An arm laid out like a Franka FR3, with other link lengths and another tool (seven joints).
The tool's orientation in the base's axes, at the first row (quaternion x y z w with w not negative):
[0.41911, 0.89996, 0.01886, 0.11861]
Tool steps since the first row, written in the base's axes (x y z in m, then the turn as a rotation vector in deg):
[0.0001, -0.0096, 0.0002, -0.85, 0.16, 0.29]
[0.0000, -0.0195, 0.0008, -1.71, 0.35, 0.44]
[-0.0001, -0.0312, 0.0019, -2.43, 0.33, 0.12]
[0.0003, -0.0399, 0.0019, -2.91, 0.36, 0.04]
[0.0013, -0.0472, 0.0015, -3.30, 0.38, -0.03]
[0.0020, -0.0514, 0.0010, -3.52, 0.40, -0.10]
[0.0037, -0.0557, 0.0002, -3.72, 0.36, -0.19]
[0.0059, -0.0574, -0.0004, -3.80, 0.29, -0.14]
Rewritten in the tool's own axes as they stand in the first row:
[-0.0074, -0.0061, 0.0005, 0.59, -0.50, -0.49]
[-0.0150, -0.0125, 0.0005, 1.24, -1.00, -0.84]
[-0.0240, -0.0200, 0.0002, 1.73, -1.59, -0.70]
[-0.0308, -0.0254, 0.0008, 2.07, -1.94, -0.73]
[-0.0369, -0.0294, 0.0019, 2.34, -2.23, -0.75]
[-0.0404, -0.0317, 0.0029, 2.51, -2.39, -0.74]
[-0.0446, -0.0333, 0.0043, 2.62, -2.58, -0.69]
[-0.0471, -0.0328, 0.0055, 2.61, -2.68, -0.75]

